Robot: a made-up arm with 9 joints. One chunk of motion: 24 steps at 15 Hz.
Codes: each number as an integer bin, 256 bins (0 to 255) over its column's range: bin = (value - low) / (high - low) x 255, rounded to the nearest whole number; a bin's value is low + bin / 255 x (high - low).
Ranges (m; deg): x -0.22..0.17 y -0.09..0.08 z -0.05..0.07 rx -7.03..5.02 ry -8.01..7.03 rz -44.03..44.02
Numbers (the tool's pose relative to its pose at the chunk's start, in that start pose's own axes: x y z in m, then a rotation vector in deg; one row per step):
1: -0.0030 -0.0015 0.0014 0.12 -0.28 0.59
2: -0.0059 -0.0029 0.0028 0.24 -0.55 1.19
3: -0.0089 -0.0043 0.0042 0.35 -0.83 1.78
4: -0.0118 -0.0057 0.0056 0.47 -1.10 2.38
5: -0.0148 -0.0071 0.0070 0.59 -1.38 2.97
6: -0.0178 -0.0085 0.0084 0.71 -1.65 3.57
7: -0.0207 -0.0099 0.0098 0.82 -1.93 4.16
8: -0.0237 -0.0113 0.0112 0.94 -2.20 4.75
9: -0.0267 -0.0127 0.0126 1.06 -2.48 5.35
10: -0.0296 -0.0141 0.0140 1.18 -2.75 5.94
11: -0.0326 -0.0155 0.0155 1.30 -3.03 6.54
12: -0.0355 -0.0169 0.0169 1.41 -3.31 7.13
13: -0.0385 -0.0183 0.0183 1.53 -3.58 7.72
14: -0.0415 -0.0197 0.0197 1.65 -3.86 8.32
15: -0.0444 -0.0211 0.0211 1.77 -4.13 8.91
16: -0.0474 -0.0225 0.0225 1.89 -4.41 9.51
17: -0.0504 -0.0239 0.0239 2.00 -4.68 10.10
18: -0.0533 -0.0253 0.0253 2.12 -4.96 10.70
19: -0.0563 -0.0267 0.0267 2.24 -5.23 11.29
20: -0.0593 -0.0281 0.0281 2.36 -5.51 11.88
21: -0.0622 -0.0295 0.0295 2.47 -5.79 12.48
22: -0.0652 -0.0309 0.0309 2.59 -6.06 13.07
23: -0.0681 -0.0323 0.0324 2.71 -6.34 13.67
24: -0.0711 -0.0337 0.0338 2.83 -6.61 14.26
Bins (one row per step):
1: 142 133 109 151 131 129
2: 140 131 112 154 126 131
3: 138 129 115 156 122 133
4: 136 126 118 159 117 134
5: 134 124 121 161 112 136
6: 132 122 124 164 108 138
7: 130 120 127 166 103 140
8: 128 118 130 169 99 141
9: 126 116 133 171 94 143
10: 124 114 136 174 89 145
11: 123 112 139 176 84 146
12: 121 110 142 179 80 148
13: 119 108 145 181 75 150
14: 117 105 148 184 70 152
15: 115 103 151 186 66 153
16: 113 101 154 189 61 155
17: 111 99 157 191 56 157
18: 109 97 160 194 52 159
19: 107 95 163 196 47 160
20: 105 93 166 199 42 162
21: 103 91 169 201 38 164
22: 101 89 172 204 33 165
23: 99 87 175 206 28 167
24: 97 84 178 209 24 169

